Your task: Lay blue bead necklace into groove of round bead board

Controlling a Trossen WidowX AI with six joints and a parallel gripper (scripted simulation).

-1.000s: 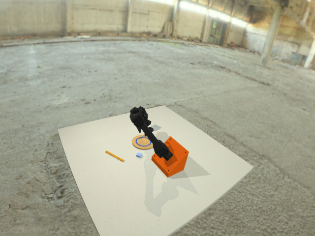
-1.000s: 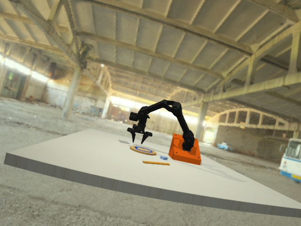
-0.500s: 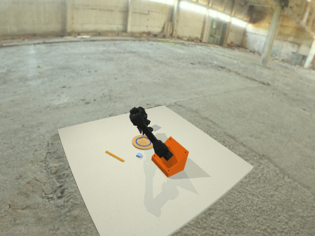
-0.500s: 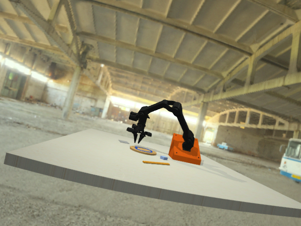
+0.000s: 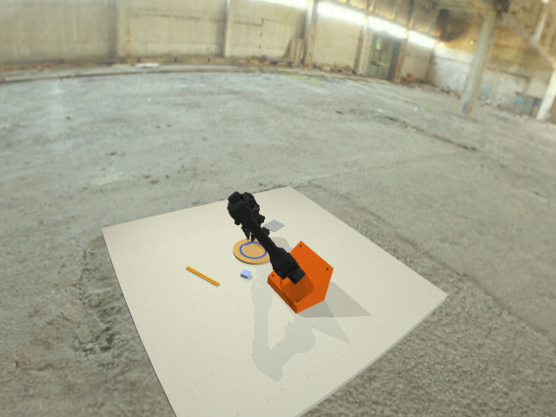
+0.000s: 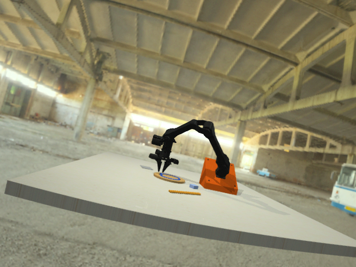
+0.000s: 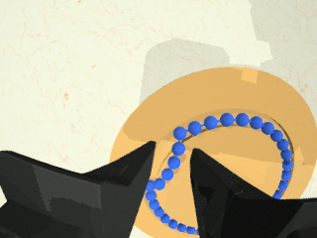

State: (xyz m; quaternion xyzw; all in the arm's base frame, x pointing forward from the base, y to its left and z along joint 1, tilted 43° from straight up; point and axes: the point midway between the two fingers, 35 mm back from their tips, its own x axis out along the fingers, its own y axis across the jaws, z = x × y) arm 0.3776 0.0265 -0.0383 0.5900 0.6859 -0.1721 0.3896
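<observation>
The round tan bead board is 6 cm behind my gripper tip, 2 cm to the left of it and 2 cm below it. From my gripper tip the other things lie so: flat grey tile 10 cm ahead, 21 cm to the right, 2 cm below; then small light-blue block 20 cm behind, 14 cm to the left, 2 cm below.
</observation>
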